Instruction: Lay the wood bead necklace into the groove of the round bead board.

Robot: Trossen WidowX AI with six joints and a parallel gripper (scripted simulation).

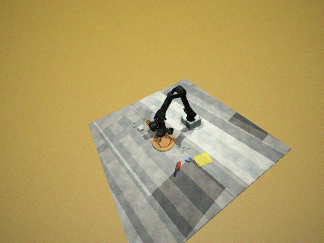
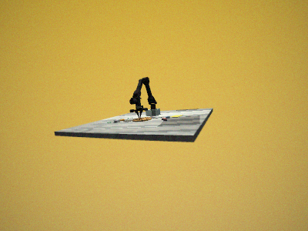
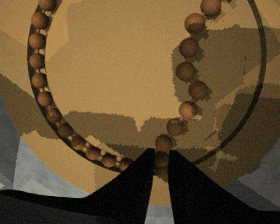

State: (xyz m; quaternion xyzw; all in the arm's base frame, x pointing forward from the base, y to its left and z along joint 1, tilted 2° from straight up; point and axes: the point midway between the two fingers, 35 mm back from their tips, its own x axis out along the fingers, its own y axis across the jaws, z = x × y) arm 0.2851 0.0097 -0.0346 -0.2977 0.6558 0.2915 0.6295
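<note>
Now: gripper tip 50 mm to the right of the round bead board, 20 mm short of it and 10 mm above it. Also, from my gripper tip: thin grey stick (180 mm to the left, 100 mm behind, 10 mm below); small blue block (300 mm to the left, 80 mm behind, 10 mm below); grey piece (180 mm to the right, 160 mm ahead).
</note>
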